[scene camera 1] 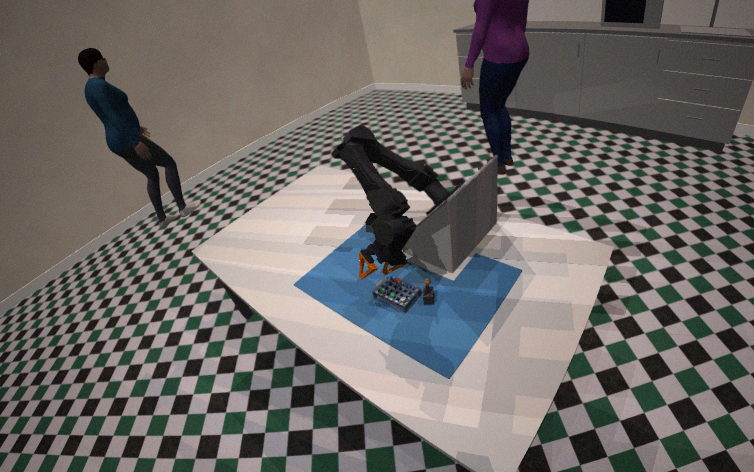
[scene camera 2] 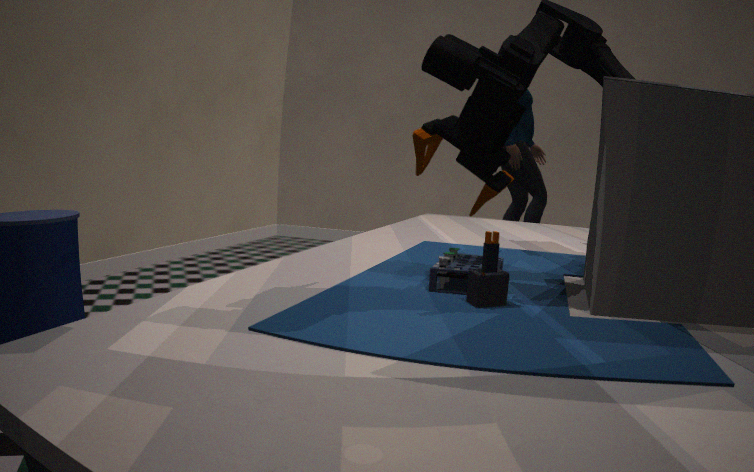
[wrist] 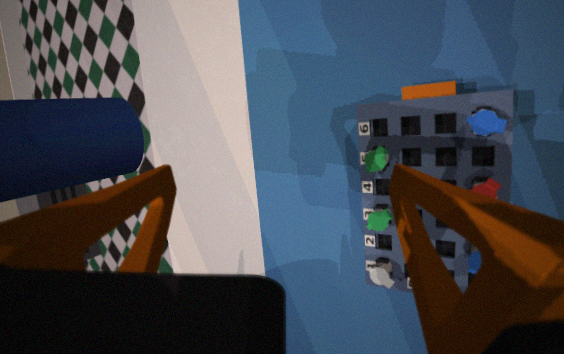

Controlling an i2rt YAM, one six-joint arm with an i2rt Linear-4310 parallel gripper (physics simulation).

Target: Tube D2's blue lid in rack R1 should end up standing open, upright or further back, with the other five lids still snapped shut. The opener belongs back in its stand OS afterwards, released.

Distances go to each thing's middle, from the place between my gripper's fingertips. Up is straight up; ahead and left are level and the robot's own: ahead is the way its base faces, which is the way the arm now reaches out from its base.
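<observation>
There's an opener stand [scene camera 2: 489,290] here, and my hand is 100 mm past it, 120 mm to the right of it and 100 mm above it.
</observation>
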